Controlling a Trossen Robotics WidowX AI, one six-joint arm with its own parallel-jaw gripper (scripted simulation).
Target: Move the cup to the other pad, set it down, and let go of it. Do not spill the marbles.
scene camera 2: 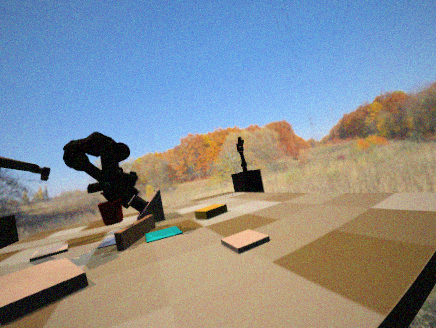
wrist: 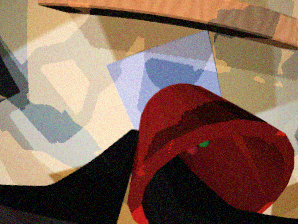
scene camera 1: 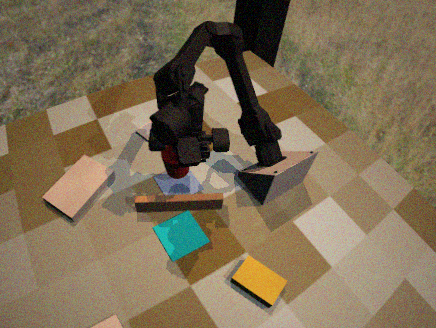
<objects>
My gripper shows in scene camera 2, in the wrist view and in scene camera 1 (188, 162). The same spot on my gripper: (scene camera 2: 113, 194) is (wrist: 231, 208).
</objects>
